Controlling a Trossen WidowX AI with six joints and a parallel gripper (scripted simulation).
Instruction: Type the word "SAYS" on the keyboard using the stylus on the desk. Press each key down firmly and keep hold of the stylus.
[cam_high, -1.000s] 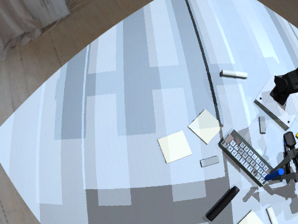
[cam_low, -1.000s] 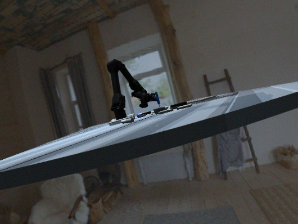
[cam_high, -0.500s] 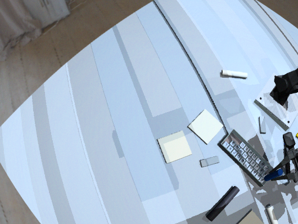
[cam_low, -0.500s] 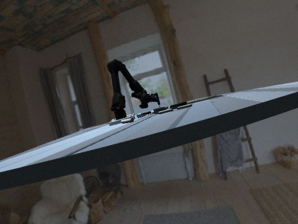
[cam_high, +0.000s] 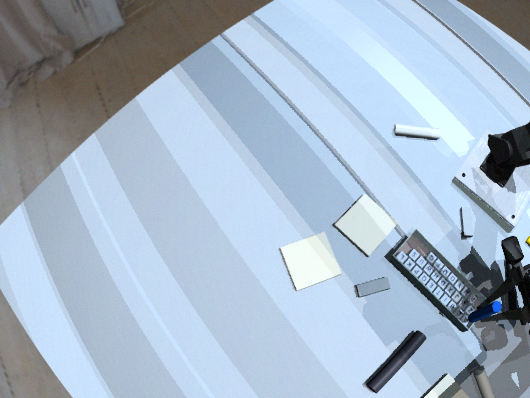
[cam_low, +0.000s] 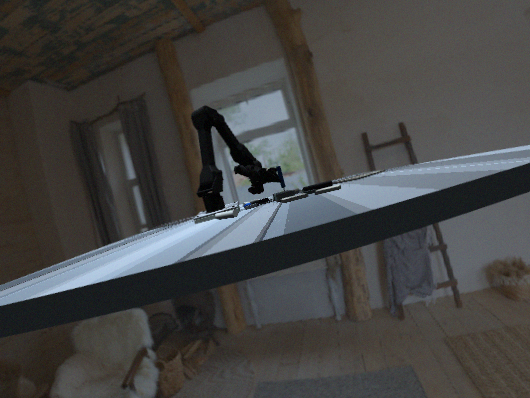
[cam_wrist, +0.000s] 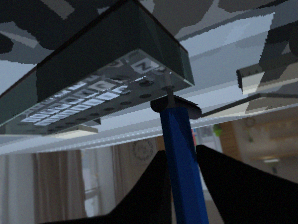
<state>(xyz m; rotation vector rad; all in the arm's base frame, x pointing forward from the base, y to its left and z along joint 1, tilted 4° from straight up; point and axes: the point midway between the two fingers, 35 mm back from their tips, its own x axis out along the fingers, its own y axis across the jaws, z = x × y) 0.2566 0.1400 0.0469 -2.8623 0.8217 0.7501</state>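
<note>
My gripper tip is now 60 mm short of the grey eraser, 170 mm to the left of it and 60 mm above it. Also, from my gripper tip: stylus tip (50 mm below); then dark cylinder (130 mm ahead, 50 mm to the right, 60 mm below); then stylus (10 mm below).
</note>
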